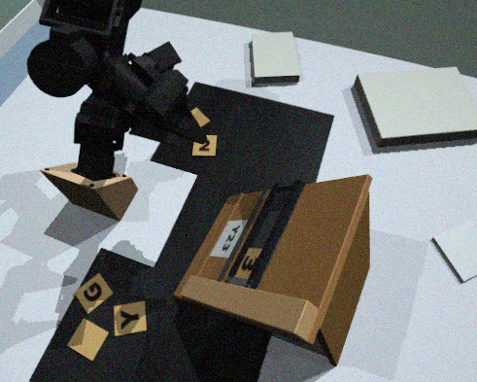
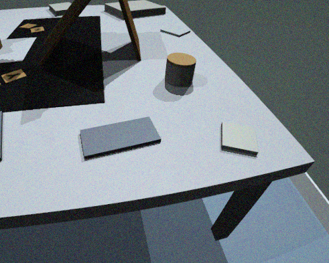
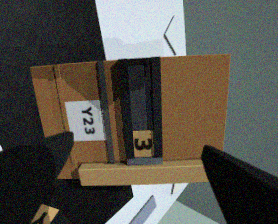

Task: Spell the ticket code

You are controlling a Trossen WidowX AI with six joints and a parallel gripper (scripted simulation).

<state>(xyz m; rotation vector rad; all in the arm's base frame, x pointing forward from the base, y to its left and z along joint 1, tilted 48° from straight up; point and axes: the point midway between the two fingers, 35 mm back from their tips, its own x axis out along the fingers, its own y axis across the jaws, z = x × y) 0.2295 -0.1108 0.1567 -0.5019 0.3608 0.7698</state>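
The letter tile lies 27 cm below my gripper tip, 16 cm to the left of it and 10 cm behind it. The rest, counted from my gripper tip: white ticket: 20 cm below, 7 cm ahead, 4 cm to the right; then lidded cylinder: 43 cm ahead, 29 cm to the right, 25 cm below; then blank tile: 31 cm to the right, 27 cm below, 10 cm behind.
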